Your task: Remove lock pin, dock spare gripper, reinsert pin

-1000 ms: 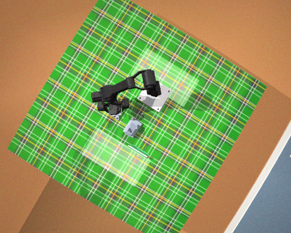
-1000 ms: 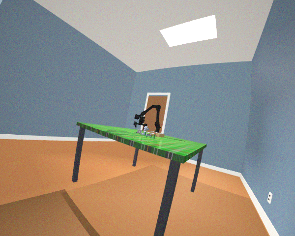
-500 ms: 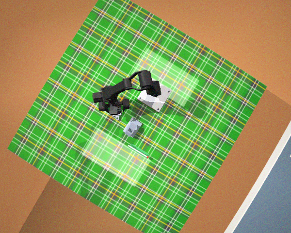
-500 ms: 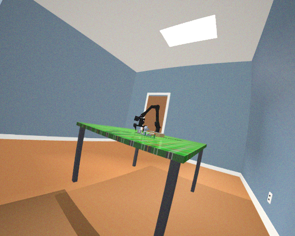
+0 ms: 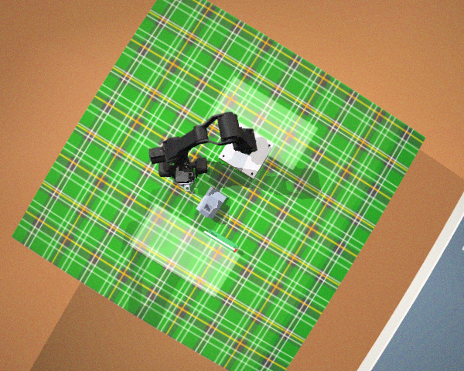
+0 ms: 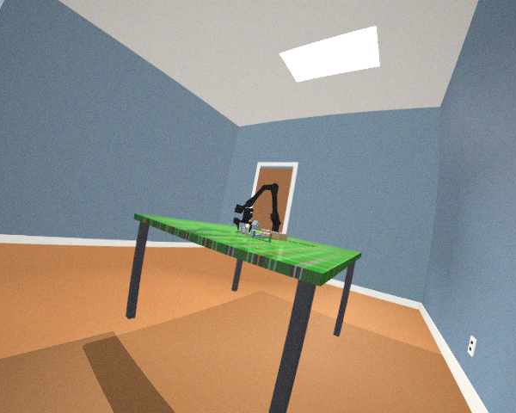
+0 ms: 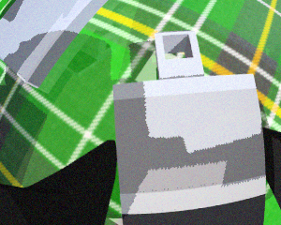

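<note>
Right now the socket is 6 cm ahead of my gripper tip, 14 cm to the left of it and 4 cm above it. Round my gripper tip: green translucent block 16 cm ahead, 25 cm to the left, 2 cm above; then spare gripper 1 cm above.
</note>
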